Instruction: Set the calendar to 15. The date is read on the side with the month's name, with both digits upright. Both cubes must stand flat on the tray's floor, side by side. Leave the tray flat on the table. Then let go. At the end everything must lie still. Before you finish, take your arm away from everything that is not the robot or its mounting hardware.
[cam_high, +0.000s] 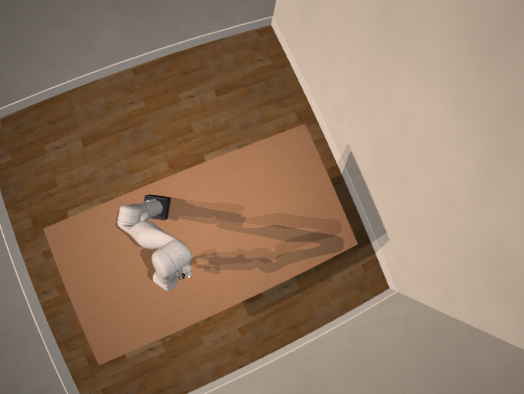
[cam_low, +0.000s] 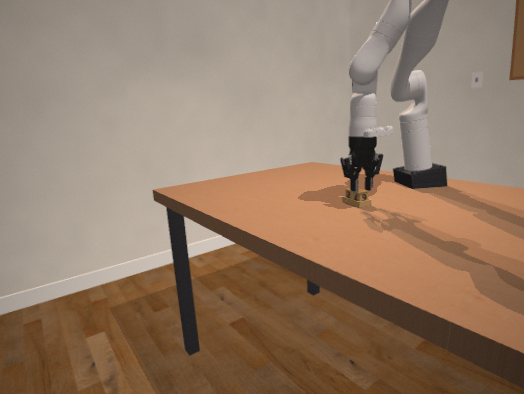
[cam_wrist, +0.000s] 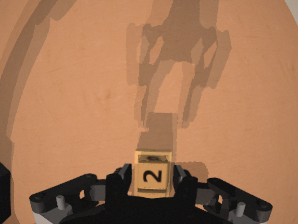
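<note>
The wooden calendar tray lies 5 cm below my hand, 2 cm to the right of it and 1 cm behind it.
</note>
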